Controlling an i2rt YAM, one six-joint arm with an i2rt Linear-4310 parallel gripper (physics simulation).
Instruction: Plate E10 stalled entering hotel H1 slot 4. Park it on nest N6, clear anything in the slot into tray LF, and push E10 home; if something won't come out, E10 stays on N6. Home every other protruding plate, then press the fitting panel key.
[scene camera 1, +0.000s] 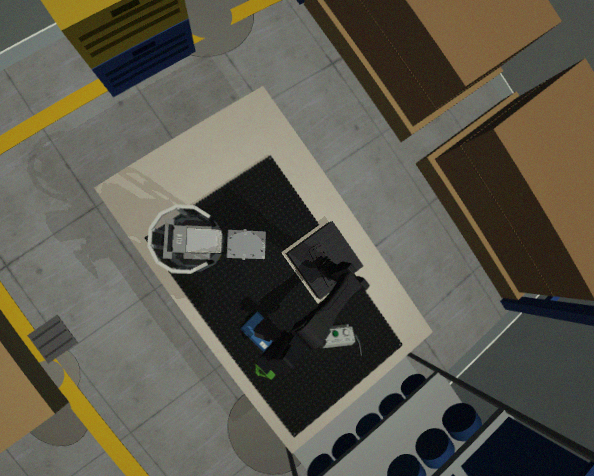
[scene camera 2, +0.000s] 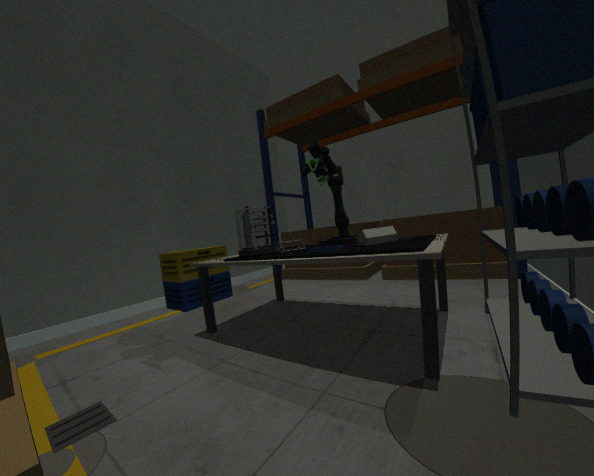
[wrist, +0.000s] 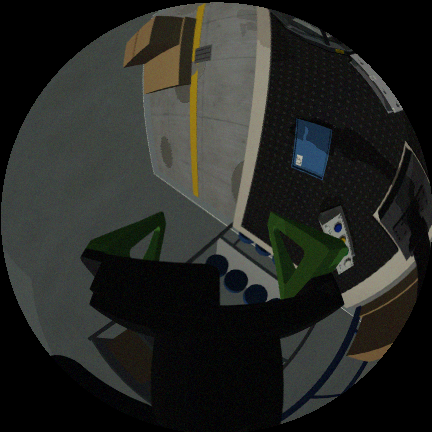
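Pixels of known places: gripper, fingertip midpoint: (scene camera 1: 264, 362) (scene camera 2: 317, 178) (wrist: 216, 217); arm's base at its link origin: (scene camera 1: 324, 265) (scene camera 2: 344, 237).
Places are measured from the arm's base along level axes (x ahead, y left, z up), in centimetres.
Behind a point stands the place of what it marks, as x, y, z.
Observation:
My gripper (scene camera 1: 265, 372) {40.9, 12.6, 34.0} (scene camera 2: 318, 171) {40.9, 12.6, 34.0} (wrist: 216, 217) {40.9, 12.6, 34.0} has green fingers, wide apart and empty, high above the table. The plate hotel (scene camera 1: 192, 240) (scene camera 2: 256, 230), a tiered rack, stands at the mat's far-left side; its edge shows at the top of the wrist view. Beside it lies a grey nest plate (scene camera 1: 246, 244) (scene camera 2: 291, 244) (wrist: 377, 82) with small pins. The blue tray (scene camera 1: 252, 324) {41.2, 7.5, -3.5} (wrist: 320, 150) {36.8, 11.2, -3.5}, marked LF, shows no objects inside in the wrist view. The panel (scene camera 1: 340, 340) {10.9, 32.1, 4.1} (wrist: 343, 215) {19.0, 23.0, -3.5} has coloured keys, including blue and yellow. E10, slot numbers and protruding plates cannot be made out.
A black mat (scene camera 1: 270, 190) {5.1, -42.1, -3.7} (wrist: 300, 95) {47.7, -1.5, -3.7} lies on the pale table (scene camera 1: 240, 125) {2.7, -76.2, -5.0}. The arm base stands on a dark square board (scene camera 1: 345, 245) {-13.1, -3.2, 0.1} with a light edge. A cable runs beside the panel. Storage shelving with blue bins stands beyond the table's end; large cartons stand along one side.

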